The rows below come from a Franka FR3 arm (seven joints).
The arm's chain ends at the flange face. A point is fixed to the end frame.
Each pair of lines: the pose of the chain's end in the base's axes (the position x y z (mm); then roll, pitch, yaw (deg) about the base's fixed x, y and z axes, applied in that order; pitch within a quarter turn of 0, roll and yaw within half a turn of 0), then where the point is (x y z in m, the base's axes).
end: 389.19, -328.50, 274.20, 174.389, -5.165, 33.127
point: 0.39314 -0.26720 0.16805
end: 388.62, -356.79, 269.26, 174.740, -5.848, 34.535
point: 0.39170 -0.29417 0.16386
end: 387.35, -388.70, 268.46, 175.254, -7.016, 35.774
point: 0.39020 -0.32402 0.16431
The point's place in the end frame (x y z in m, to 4 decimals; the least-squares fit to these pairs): 0.0271 -0.0596 0.1037
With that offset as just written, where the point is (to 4 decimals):
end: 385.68, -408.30, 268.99, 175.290, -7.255, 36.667
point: 0.3878 -0.3433 0.1650
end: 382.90, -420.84, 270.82, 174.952, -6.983, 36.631
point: 0.3851 -0.3566 0.1664
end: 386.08, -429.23, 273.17, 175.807, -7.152, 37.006
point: 0.3871 -0.3636 0.1696
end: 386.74, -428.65, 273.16, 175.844, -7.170, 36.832
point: 0.3879 -0.3629 0.1696
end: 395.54, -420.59, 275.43, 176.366, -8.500, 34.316
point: 0.4009 -0.3528 0.1733
